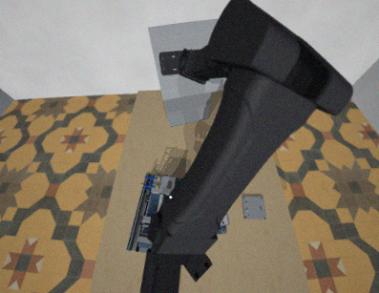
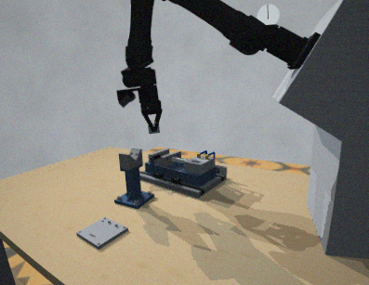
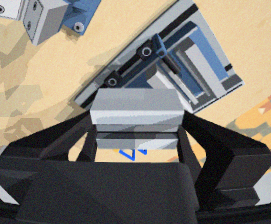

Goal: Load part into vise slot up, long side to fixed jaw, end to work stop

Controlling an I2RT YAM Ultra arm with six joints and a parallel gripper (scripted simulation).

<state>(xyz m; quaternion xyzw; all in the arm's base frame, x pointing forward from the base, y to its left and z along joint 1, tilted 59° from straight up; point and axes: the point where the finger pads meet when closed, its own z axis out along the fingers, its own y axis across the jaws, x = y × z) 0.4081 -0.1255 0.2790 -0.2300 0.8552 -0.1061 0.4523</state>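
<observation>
Now: the moving jaw 20 mm behind my hand, 80 mm to the right of it and 130 mm below it. Round my hand: air cylinder rod 70 mm behind, 70 mm to the right, 130 mm below; then part 10 mm above; then work stop 20 mm ahead, 40 mm to the right, 120 mm below.
</observation>
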